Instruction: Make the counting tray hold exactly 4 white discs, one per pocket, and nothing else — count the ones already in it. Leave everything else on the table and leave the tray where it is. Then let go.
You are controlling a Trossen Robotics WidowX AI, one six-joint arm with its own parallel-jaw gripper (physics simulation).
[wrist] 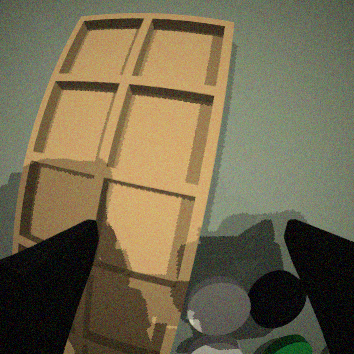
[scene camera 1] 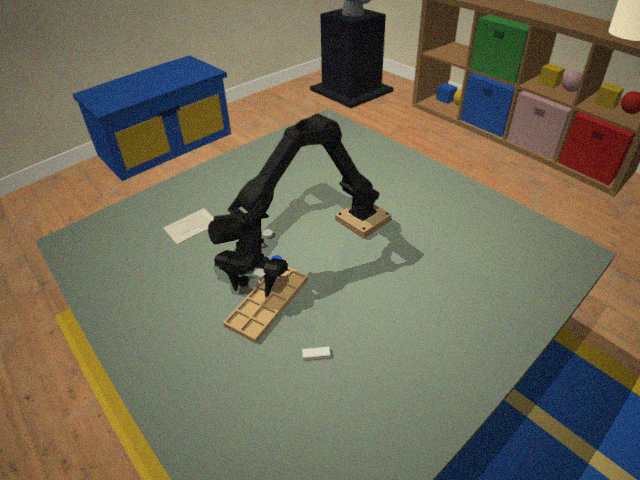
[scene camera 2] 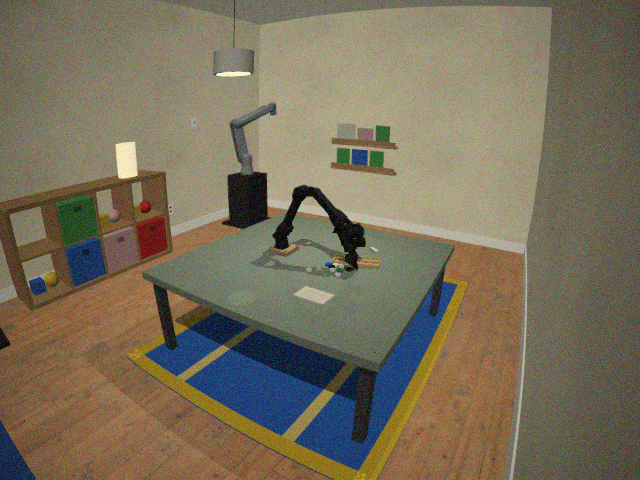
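Note:
The wooden counting tray (scene camera 1: pixel 239 333) (scene camera 2: pixel 372 266) (wrist: pixel 214 125) lies flat. In the wrist view its three farthest pocket rows look empty; the nearer pockets are shadowed and partly hidden. A white disc (wrist: pixel 219 306), grey in shadow, lies beside the tray's right edge, touching or close to a black disc (wrist: pixel 277 299). Another white disc (wrist: pixel 217 347) and a green disc (wrist: pixel 290 346) are cut by the lower edge. A blue disc (scene camera 1: pixel 277 257) (scene camera 2: pixel 328 264) lies near the tray's far end. My gripper (scene camera 1: pixel 252 290) (wrist: pixel 195 231) is open and empty, low over the tray's right edge.
A white block (scene camera 1: pixel 315 353) (scene camera 2: pixel 373 249) lies beyond the tray's near end. A pale card (scene camera 1: pixel 188 225) (scene camera 2: pixel 313 294) lies on the table. A loose white disc (scene camera 1: pixel 267 233) (scene camera 2: pixel 309 269) lies toward the arm's wooden base (scene camera 1: pixel 363 230).

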